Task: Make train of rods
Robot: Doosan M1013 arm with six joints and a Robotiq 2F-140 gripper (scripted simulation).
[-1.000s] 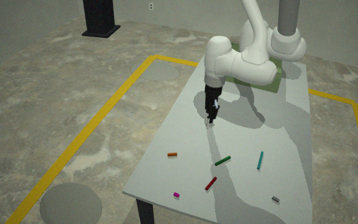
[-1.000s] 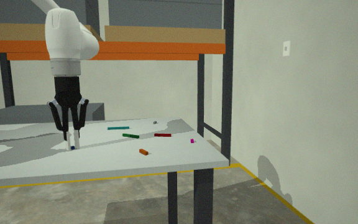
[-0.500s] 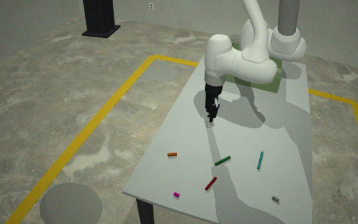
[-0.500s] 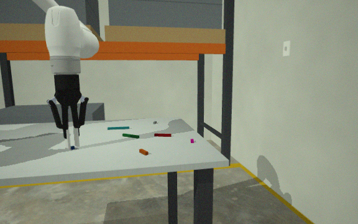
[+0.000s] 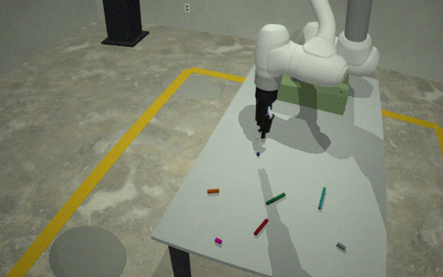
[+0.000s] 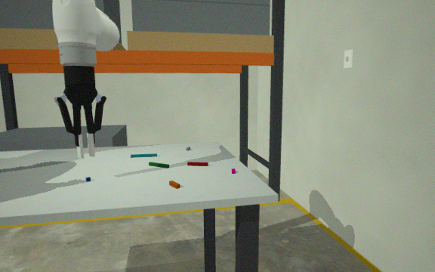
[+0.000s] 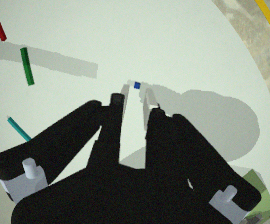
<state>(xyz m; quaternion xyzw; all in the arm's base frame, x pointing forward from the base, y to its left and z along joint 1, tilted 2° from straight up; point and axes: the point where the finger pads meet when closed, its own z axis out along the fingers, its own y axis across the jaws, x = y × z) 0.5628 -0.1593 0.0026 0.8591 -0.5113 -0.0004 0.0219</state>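
Right now my hand is 420 mm short of the magenta rod, 100 mm above it and 50 mm to the left of it. From my hand the other things lie so: orange rod 230 mm ahead, 120 mm to the right, 100 mm below; then green rod 210 mm ahead, 100 mm to the left, 100 mm below; then blue rod 100 mm below.
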